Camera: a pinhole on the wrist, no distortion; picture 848 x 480 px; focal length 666.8 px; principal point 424.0 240.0 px. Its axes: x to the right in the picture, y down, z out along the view. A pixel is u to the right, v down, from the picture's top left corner.
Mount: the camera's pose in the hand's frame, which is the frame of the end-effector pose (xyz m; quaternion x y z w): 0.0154 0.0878 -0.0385 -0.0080 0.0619 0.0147 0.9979
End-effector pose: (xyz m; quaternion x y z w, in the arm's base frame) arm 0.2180 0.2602 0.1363 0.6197 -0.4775 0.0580 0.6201
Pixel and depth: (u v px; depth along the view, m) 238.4 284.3 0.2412
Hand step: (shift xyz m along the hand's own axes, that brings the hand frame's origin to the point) -0.0219 0.1062 0.2089
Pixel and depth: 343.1 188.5 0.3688
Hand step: 0.0174 0.0646 0.3334
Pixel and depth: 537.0 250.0 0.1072
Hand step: 0.0466 0.0918 0.0656
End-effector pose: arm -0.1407 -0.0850 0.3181 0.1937 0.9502 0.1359 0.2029
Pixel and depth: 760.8 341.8 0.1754
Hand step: 0.1241 0.1202 0.1242
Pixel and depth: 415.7 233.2 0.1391
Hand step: 0.0309 0.0888 0.0998
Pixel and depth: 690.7 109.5 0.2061
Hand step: 0.1238 0.0535 0.1564
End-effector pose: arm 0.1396 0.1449 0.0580 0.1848 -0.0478 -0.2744 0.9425
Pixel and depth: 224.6 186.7 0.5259
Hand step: -0.0745 0.0507 0.5034
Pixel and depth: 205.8 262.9 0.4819
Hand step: -0.0821 0.1084 0.4589
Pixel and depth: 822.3 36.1 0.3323
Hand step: 0.2563 -0.0022 0.2681
